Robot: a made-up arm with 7 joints. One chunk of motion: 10 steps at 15 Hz.
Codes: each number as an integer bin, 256 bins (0 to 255) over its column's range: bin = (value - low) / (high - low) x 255, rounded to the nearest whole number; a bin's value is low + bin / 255 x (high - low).
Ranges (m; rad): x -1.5..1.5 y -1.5..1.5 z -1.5..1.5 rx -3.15..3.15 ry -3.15..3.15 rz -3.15..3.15
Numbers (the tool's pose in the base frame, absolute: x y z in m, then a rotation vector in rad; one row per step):
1: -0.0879 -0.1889 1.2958 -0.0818 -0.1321 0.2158
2: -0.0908 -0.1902 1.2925 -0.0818 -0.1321 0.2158
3: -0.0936 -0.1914 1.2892 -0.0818 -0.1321 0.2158
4: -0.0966 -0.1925 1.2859 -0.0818 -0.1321 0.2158
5: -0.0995 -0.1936 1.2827 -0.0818 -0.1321 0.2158
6: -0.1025 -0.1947 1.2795 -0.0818 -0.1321 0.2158
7: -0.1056 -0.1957 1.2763 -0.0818 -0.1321 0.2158
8: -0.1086 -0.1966 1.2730 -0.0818 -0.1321 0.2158
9: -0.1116 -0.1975 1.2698 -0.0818 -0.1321 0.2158
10: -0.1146 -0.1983 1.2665 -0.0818 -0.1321 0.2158
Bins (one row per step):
1: 120 111 238 124 122 136
2: 120 111 237 124 122 136
3: 120 111 237 124 122 136
4: 119 111 237 124 122 136
5: 119 111 237 124 122 136
6: 119 111 236 124 122 136
7: 119 111 236 124 122 136
8: 118 111 236 124 122 136
9: 118 111 235 124 122 136
10: 118 111 235 124 122 136

